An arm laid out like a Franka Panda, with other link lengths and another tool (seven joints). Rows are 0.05 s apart.
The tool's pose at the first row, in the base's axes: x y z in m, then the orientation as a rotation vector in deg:
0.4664, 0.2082, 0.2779, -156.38, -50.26, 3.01
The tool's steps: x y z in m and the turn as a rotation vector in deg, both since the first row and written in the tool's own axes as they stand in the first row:
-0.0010, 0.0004, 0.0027, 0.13, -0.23, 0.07
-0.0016, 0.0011, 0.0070, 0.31, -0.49, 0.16
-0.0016, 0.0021, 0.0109, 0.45, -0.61, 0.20
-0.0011, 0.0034, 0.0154, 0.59, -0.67, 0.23
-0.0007, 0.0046, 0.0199, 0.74, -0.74, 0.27
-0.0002, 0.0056, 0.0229, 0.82, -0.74, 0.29
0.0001, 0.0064, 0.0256, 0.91, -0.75, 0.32
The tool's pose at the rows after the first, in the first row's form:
0.4655, 0.2080, 0.2751, -156.34, -50.19, 3.39
0.4649, 0.2081, 0.2708, -156.27, -50.10, 3.84
0.4650, 0.2083, 0.2668, -156.18, -50.04, 4.07
0.4656, 0.2087, 0.2621, -156.07, -49.98, 4.22
0.4661, 0.2091, 0.2575, -155.97, -49.90, 4.39
0.4667, 0.2094, 0.2544, -155.90, -49.85, 4.42
0.4671, 0.2096, 0.2516, -155.83, -49.79, 4.48

